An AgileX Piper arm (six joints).
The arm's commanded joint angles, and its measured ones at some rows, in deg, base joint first. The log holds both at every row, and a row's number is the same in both.
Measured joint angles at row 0:
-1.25, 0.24, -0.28, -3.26, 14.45, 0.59
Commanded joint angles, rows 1 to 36:
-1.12, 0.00, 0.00, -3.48, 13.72, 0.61
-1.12, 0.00, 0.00, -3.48, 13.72, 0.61
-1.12, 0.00, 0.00, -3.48, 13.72, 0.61
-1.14, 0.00, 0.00, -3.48, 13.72, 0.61
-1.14, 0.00, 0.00, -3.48, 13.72, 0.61
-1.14, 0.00, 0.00, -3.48, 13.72, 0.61
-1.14, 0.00, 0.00, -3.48, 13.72, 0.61
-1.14, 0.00, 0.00, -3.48, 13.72, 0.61
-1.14, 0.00, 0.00, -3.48, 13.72, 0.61
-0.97, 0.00, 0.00, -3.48, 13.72, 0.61
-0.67, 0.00, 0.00, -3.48, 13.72, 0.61
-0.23, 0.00, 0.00, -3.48, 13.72, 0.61
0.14, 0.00, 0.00, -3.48, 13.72, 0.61
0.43, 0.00, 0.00, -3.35, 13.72, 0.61
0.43, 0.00, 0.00, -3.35, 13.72, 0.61
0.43, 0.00, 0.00, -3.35, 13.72, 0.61
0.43, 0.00, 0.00, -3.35, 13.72, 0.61
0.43, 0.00, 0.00, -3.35, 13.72, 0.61
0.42, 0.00, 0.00, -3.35, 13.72, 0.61
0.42, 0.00, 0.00, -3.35, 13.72, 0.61
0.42, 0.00, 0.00, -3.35, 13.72, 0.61
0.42, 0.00, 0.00, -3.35, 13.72, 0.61
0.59, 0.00, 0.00, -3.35, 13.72, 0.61
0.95, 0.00, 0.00, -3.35, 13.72, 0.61
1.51, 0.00, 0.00, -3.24, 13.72, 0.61
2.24, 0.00, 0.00, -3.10, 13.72, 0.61
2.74, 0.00, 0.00, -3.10, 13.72, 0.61
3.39, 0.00, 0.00, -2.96, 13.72, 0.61
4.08, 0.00, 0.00, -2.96, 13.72, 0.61
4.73, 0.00, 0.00, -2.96, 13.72, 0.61
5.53, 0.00, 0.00, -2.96, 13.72, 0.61
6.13, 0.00, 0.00, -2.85, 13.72, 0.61
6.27, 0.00, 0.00, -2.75, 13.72, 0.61
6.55, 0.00, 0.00, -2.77, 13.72, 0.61
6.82, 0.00, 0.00, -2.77, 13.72, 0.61
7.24, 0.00, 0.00, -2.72, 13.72, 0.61
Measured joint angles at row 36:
6.08, 0.24, -0.28, -3.03, 14.45, 0.59
